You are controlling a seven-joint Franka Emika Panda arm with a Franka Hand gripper.
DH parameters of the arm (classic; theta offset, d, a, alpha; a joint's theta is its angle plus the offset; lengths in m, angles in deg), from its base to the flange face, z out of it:
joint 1: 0 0.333 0 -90
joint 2: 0 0 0 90
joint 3: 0 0.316 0.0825 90
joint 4: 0 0 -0.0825 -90
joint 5: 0 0.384 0 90
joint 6: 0 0 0.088 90
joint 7: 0 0.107 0 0
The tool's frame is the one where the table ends.
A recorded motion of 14 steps. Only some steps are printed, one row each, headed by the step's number.
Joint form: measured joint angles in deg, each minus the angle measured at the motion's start. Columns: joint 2, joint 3, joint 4, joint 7, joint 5, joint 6, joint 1.
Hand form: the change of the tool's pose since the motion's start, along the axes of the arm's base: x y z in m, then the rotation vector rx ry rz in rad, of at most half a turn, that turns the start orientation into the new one. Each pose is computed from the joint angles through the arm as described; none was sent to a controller.
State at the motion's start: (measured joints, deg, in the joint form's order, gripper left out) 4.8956 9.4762 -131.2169 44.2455 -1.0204 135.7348 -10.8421
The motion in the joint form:
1: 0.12 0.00 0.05 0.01 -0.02 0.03 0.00
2: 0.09 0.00 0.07 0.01 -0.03 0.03 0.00
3: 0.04 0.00 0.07 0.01 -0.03 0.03 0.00
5: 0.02 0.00 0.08 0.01 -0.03 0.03 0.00
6: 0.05 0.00 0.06 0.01 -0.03 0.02 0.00
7: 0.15 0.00 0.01 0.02 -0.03 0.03 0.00
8: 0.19 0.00 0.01 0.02 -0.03 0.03 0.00
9: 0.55 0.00 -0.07 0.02 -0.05 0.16 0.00
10: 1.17 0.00 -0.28 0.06 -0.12 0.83 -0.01
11: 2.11 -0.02 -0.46 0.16 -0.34 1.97 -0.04
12: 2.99 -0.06 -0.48 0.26 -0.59 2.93 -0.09
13: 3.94 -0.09 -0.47 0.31 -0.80 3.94 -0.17
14: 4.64 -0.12 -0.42 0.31 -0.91 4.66 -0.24
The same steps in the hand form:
1: 0.0003 0.0000 -0.0007 0.0001 0.0007 0.0001
2: 0.0004 0.0000 -0.0003 -0.0001 -0.0002 0.0002
3: 0.0004 0.0000 0.0002 -0.0003 -0.0011 0.0002
5: 0.0005 0.0000 0.0004 -0.0003 -0.0016 0.0002
6: 0.0004 0.0000 0.0000 -0.0002 -0.0005 0.0002
7: 0.0001 0.0000 -0.0012 0.0001 0.0019 0.0000
8: 0.0000 0.0000 -0.0016 0.0002 0.0026 0.0000
9: -0.0003 0.0000 -0.0052 0.0012 0.0079 0.0003
10: -0.0005 0.0000 -0.0113 0.0024 0.0105 0.0003
11: 0.0000 -0.0003 -0.0193 0.0027 0.0099 0.0006
12: 0.0010 -0.0011 -0.0259 0.0025 0.0086 0.0005
13: 0.0022 -0.0020 -0.0329 0.0031 0.0071 0.0004
14: 0.0032 -0.0028 -0.0378 0.0041 0.0056 0.0001

